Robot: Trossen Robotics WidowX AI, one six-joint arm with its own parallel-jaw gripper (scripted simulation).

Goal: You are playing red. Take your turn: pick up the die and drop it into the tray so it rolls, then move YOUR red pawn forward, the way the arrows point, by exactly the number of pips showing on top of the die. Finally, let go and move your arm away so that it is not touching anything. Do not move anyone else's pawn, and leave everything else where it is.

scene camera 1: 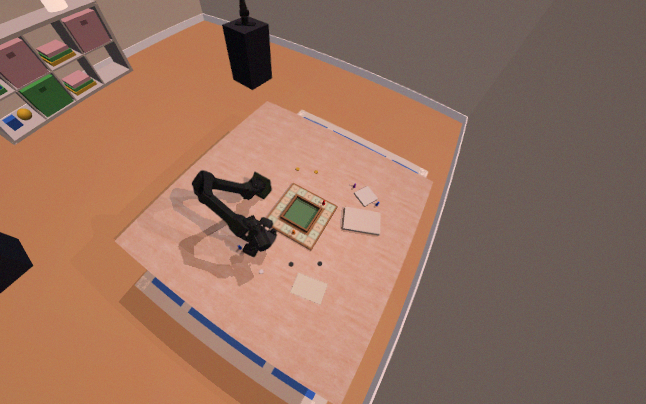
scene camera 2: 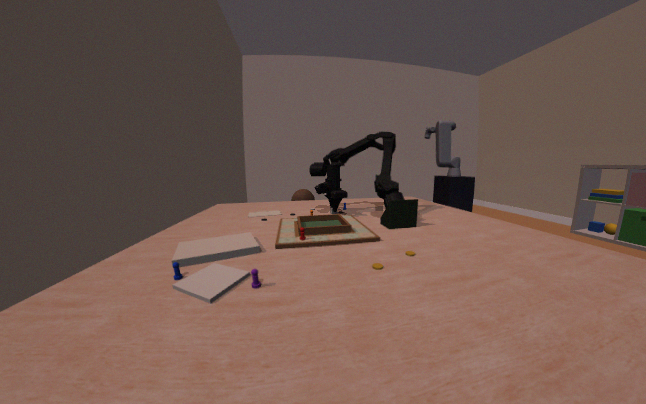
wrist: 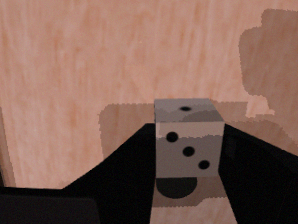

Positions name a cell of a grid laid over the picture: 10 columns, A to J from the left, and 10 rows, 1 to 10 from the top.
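Note:
My gripper (wrist: G6) is visible. A white die (wrist: G6) is visible too. A pale card (scene camera 1: E8) is present; in the wrist view the card is out of frame.

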